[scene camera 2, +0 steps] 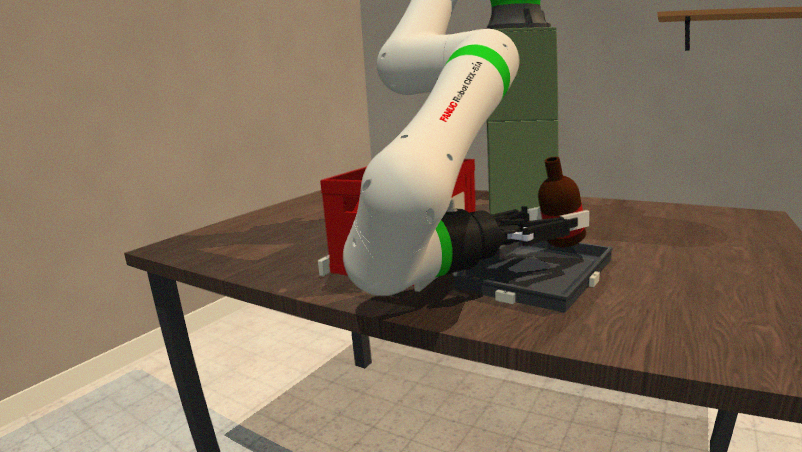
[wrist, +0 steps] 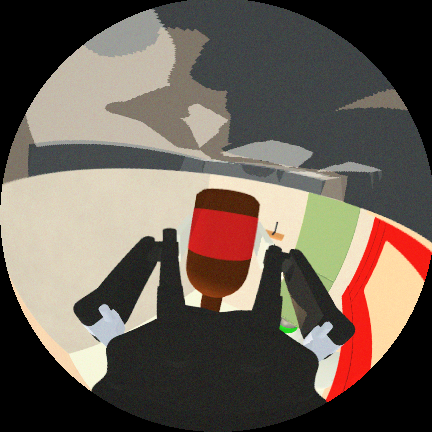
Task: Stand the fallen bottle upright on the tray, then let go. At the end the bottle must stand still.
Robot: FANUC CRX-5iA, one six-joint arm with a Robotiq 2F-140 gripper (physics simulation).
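Places are measured from the arm's base along level axes (x ahead, y left, z up), in millimetres.
Where they show: gripper, fingertip midpoint: (scene camera 2: pixel 570 214) (wrist: pixel 222 227); arm's base, link origin: (scene camera 2: pixel 517 30).
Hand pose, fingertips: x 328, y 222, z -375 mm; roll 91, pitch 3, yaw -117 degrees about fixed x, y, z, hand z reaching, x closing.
Observation:
Things, the pixels of their centre, and the offset from my fingertips. Level surfaces: height alone.
- brown bottle, body centre: (wrist: pixel 218 260) (scene camera 2: pixel 559 200) dx +26, dy -12, dz +31 mm
- dark grey tray, body centre: (wrist: pixel 225 156) (scene camera 2: pixel 539 266) dx +78, dy -31, dz -77 mm
- red crate, body centre: (scene camera 2: pixel 406 212) dx +89, dy -299, dz -3 mm
- table, surface height: dz -90 mm
The brown bottle (scene camera 2: pixel 560 193) (wrist: pixel 223 235) with a red label is close to upright, neck up, and leans a little to the left in the scene view. My gripper (scene camera 2: pixel 558 217) (wrist: pixel 222 227) lies nearly level and is shut on the bottle, its pads on both sides of the label. The bottle's base is by the back part of the dark grey tray (scene camera 2: pixel 539 299) (wrist: pixel 100 158). I cannot tell whether the base touches the tray. In the wrist view the base shows a little apart from the tray's rim.
A red crate (scene camera 2: pixel 336 224) (wrist: pixel 350 320) stands left of the tray, behind the arm. Small white blocks (scene camera 2: pixel 505 296) sit at the tray's outer sides. The green pedestal (scene camera 2: pixel 522 157) (wrist: pixel 330 230) rises behind the table (scene camera 2: pixel 673 303). A wall shelf (scene camera 2: pixel 730 14) is at the upper right.

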